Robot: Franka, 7 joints.
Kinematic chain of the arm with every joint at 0, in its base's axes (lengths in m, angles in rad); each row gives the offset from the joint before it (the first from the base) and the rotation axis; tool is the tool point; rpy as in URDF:
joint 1: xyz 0 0 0.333 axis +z
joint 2: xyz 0 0 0 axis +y
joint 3: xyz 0 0 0.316 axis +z
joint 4: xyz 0.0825 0 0 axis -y
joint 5: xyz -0.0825 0 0.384 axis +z
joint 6: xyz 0 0 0 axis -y
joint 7: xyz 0.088 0 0 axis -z
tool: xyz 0 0 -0.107 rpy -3.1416 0 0
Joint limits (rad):
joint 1: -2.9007..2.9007
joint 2: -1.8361..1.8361
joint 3: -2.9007..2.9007
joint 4: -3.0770..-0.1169
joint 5: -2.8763..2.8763
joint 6: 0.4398..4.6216
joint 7: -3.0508..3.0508
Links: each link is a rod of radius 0.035 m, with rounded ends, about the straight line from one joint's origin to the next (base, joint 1, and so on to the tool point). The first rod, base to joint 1, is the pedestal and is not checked.
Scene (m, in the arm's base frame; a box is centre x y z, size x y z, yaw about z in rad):
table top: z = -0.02
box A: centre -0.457 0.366 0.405 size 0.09 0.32 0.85 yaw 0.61
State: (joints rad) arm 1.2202 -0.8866 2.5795 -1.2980 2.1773 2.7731 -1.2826
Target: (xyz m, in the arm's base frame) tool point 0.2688 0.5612 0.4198
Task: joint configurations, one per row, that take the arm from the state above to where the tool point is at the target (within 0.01 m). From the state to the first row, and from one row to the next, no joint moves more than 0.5 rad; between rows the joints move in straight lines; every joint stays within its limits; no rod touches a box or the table.
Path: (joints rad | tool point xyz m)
1: 1.2243 -1.1240 2.1557 -1.4214 2.1054 2.8978 -1.1429 | -0.6564 -0.3151 0.2752
2: 1.2283 -1.3614 1.7319 -1.5449 2.0335 3.0224 -1.0032 | -0.6771 -0.1573 0.3848
3: 1.2324 -1.5987 1.3081 -1.6683 1.9616 3.1471 -0.8635 | -0.6113 -0.1273 0.5526
4: 1.2365 -1.8361 0.8844 -1.7918 1.8897 3.2718 -0.7238 | -0.4717 -0.2217 0.6792
5: 0.9543 -1.8361 0.4415 -1.9503 1.8035 3.2237 -0.6944 | -0.3134 -0.1798 0.8044
6: 0.6722 -1.8361 -0.0013 -2.1089 1.7172 3.1756 -0.6650 | -0.1479 -0.2344 0.8182
7: 0.3901 -1.8361 -0.4441 -2.2675 1.6309 3.1276 -0.6357 | -0.0427 -0.3386 0.7257
8: 0.1542 -1.6368 -0.0023 -2.1897 1.7369 3.0625 -0.7650 | -0.1049 -0.0966 0.8542
9: -0.0818 -1.4374 0.4395 -2.1120 1.8429 2.9974 -0.8944 | -0.0267 0.1725 0.8665
10: -0.3177 -1.2381 0.8813 -2.0342 1.9489 2.9324 -1.0238 | 0.1213 0.3771 0.7608
11: -0.5536 -1.0387 1.3231 -1.9565 2.0549 2.8673 -1.1532 | 0.2403 0.4950 0.5855
12: -0.7895 -0.8394 1.7649 -1.8787 2.1609 2.8022 -1.2826 | 0.2688 0.5612 0.4198

